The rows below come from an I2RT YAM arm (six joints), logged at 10 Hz.
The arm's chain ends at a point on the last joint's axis. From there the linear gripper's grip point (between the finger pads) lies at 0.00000 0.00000 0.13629 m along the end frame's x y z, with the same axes.
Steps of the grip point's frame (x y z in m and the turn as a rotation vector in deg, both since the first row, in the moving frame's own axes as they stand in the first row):
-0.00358 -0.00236 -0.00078 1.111 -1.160 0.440
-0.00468 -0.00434 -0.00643 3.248 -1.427 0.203
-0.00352 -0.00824 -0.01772 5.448 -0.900 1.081
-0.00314 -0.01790 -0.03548 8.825 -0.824 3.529
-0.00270 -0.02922 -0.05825 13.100 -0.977 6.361
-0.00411 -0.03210 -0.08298 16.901 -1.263 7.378
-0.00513 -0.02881 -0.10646 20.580 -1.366 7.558
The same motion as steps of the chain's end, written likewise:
-0.00083 0.00029 -0.00073 1.111 -1.160 0.440
-0.00130 0.00339 -0.00617 3.248 -1.427 0.203
-0.00150 0.00472 -0.01709 5.448 -0.900 1.081
-0.00183 0.00306 -0.03385 8.825 -0.824 3.529
-0.00212 0.00173 -0.05469 13.100 -0.977 6.361
-0.00372 0.00760 -0.07707 16.901 -1.263 7.378
-0.00515 0.01917 -0.09774 20.580 -1.366 7.558

